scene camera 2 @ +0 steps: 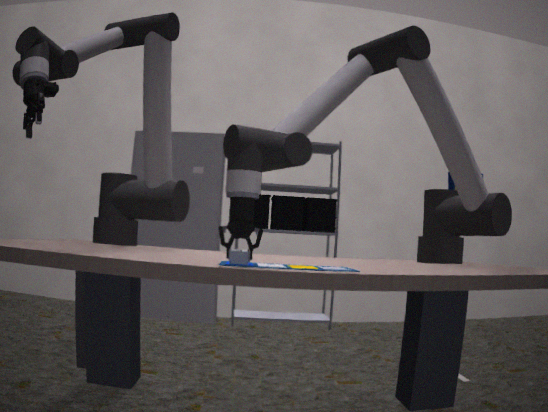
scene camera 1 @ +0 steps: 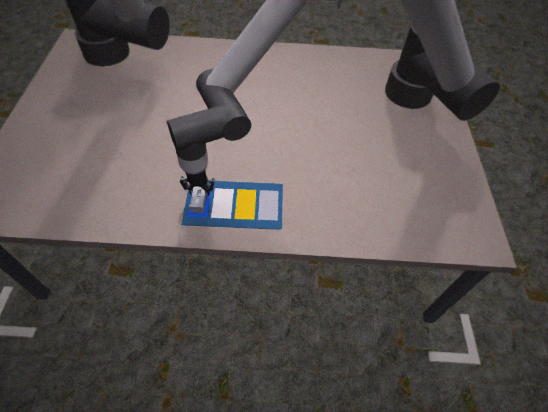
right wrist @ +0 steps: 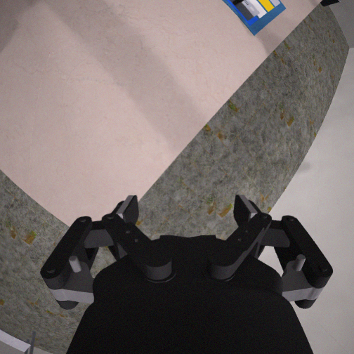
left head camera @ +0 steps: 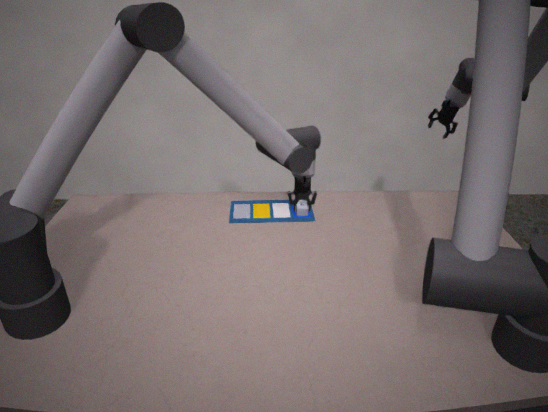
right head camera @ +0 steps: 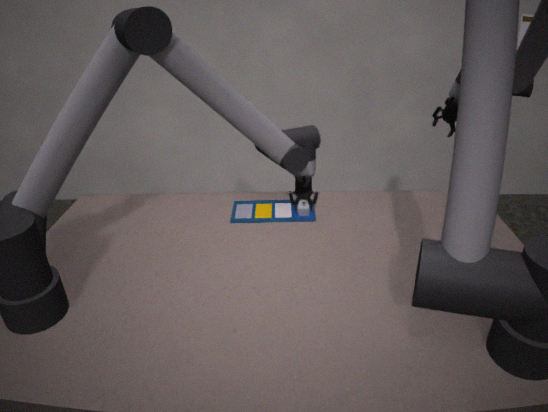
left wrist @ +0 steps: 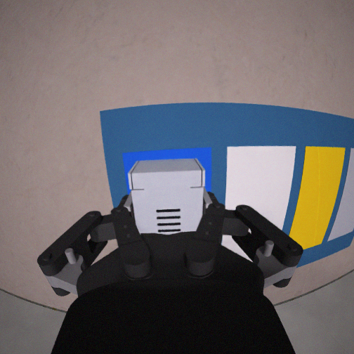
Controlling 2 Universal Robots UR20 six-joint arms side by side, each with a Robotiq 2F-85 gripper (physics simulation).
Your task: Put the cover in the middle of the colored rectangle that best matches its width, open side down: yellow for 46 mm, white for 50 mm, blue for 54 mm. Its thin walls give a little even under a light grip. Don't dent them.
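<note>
The light grey box-shaped cover (left head camera: 302,209) (right head camera: 303,208) (scene camera 1: 197,202) (scene camera 2: 239,257) (left wrist: 168,200) is upright, with dark slots on the side facing the left wrist camera. My left gripper (left head camera: 302,204) (left wrist: 167,197) is shut on it, one finger on each side. The cover is over the blue rectangle (scene camera 1: 206,205) (left wrist: 167,154), on it or very slightly above; its underside is hidden. The white rectangle (left head camera: 281,210) (scene camera 1: 222,203) (left wrist: 260,185) and yellow rectangle (left head camera: 261,211) (scene camera 1: 245,204) (left wrist: 320,195) lie beside it. My right gripper (left head camera: 438,131) (right wrist: 186,205) is open and empty, high up.
The rectangles are on a flat dark blue board (scene camera 1: 250,225) (left wrist: 165,120) near the table edge farthest from the arm bases. A pale grey rectangle (left head camera: 242,211) (scene camera 1: 268,205) is at its other end. A shelf rack (scene camera 2: 340,185) and a grey cabinet (scene camera 2: 200,200) stand behind the table.
</note>
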